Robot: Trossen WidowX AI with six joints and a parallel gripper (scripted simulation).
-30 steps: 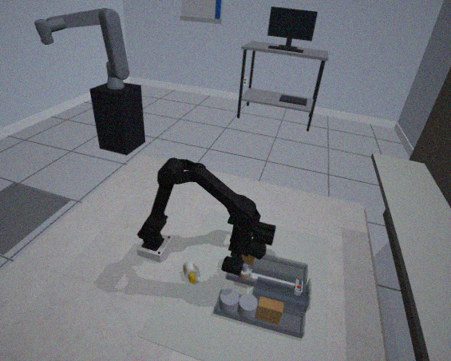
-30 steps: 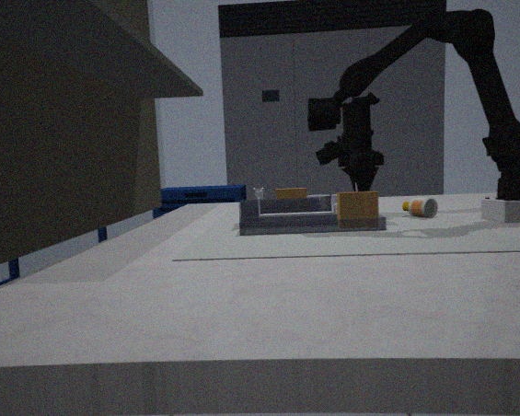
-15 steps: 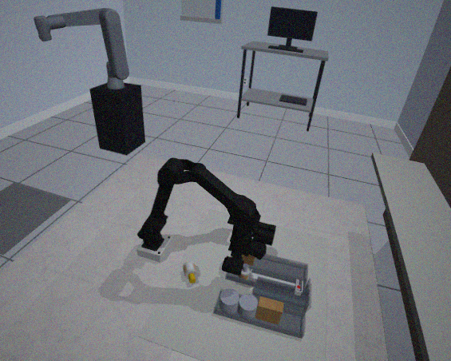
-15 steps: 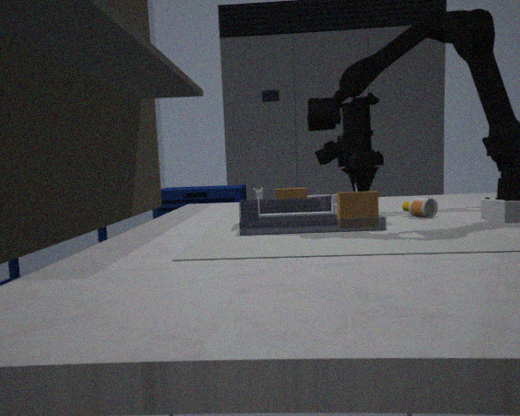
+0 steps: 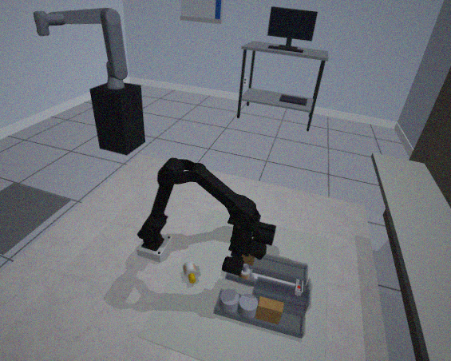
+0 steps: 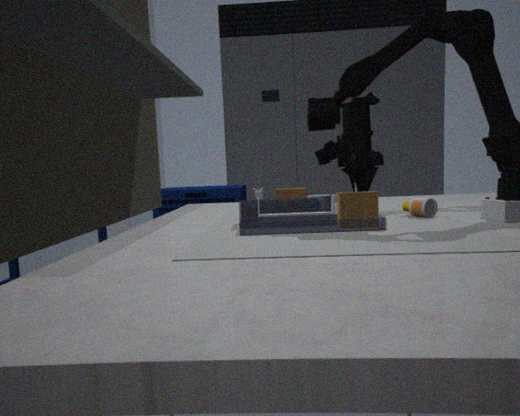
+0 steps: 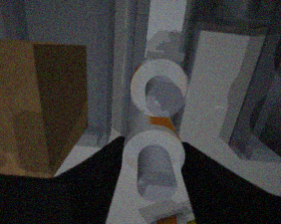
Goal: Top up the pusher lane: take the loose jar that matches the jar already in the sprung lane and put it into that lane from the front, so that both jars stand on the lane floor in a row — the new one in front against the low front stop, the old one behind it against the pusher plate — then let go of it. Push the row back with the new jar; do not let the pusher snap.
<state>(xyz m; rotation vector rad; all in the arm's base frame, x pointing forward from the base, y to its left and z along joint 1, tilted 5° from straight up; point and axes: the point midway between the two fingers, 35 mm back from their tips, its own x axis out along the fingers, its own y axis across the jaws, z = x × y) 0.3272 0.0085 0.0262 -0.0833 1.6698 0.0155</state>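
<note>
The sprung lane is 15 cm ahead of my gripper tip, 2 cm to the right of it and 3 cm below it. From my gripper tip the other things lie so: shelf unit 51 cm ahead, 2 cm to the left, 32 cm above; red mark 22 cm ahead, 2 cm to the right, 2 cm above.
</note>
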